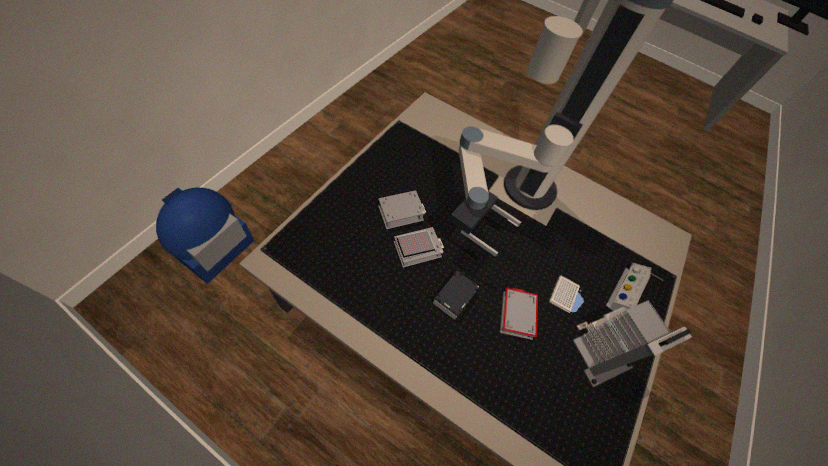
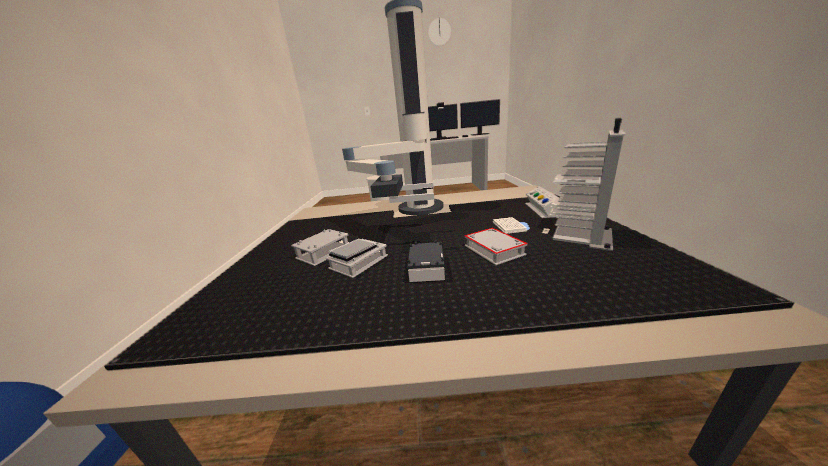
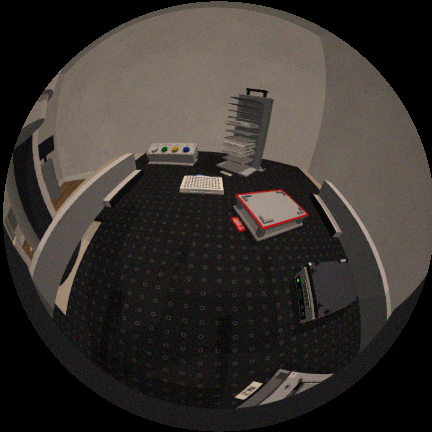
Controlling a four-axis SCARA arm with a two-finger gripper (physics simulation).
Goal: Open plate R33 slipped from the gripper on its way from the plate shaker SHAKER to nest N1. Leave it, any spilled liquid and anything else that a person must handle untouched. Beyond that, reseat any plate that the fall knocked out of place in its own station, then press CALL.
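Seen in the pictures: gripper, fingertip midpoint: (image 1: pixel 508 239) (image 2: pixel 433 190) (image 3: pixel 230 168); arm's base at its link origin: (image 1: pixel 529 188) (image 2: pixel 421 207).
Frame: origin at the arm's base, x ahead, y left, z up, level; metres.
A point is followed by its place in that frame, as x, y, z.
Note:
Open plate R33, a white well plate (image 1: pixel 564 292) {0.418, 0.330, 0.026} (image 2: pixel 509 224) {0.428, 0.332, 0.026} (image 3: pixel 202 184) {0.421, 0.323, 0.023}, lies on the mat beside blue liquid (image 1: pixel 577 302) (image 2: pixel 524 226). My gripper (image 1: pixel 492 228) (image 2: pixel 431 191) {0.464, 0.039, 0.202} (image 3: pixel 230 168) {0.464, 0.039, 0.202} is open and empty, raised above the mat near the arm's base, away from all plates. A plate (image 1: pixel 417 243) {0.609, -0.241, 0.076} (image 2: pixel 353 249) {0.632, -0.241, 0.077} lies on nest N2 (image 1: pixel 421 258) {0.642, -0.198, 0.053} (image 2: pixel 373 254) {0.565, -0.194, 0.020}; I cannot tell whether it sits fully down. Nest N1 (image 1: pixel 401 206) {0.500, -0.391, 0.069} (image 2: pixel 320 243) {0.537, -0.379, 0.069} bears no plate. The dark SHAKER (image 1: pixel 456 294) {0.696, -0.013, 0.068} (image 2: pixel 426 254) {0.695, -0.013, 0.068} (image 3: pixel 332 287) {0.661, -0.019, 0.068} bears no plate. The button box (image 1: pixel 639 284) {0.248, 0.555, 0.092} (image 3: pixel 172 158) {0.269, 0.520, 0.034} has white, green, yellow and blue buttons; CALL is unreadable.
A red-edged station (image 1: pixel 520 312) {0.610, 0.214, 0.053} (image 2: pixel 495 241) {0.622, 0.214, 0.053} (image 3: pixel 271 207) {0.593, 0.200, 0.053} stands between the SHAKER and the fallen plate. A tall rack (image 1: pixel 647 324) {0.555, 0.515, 0.316} (image 2: pixel 606 185) {0.641, 0.528, 0.208} (image 3: pixel 266 132) {0.644, 0.529, 0.190} stands beside the button box; one layer at mid height sticks out. A blue bin (image 1: pixel 194 222) stands on the floor.

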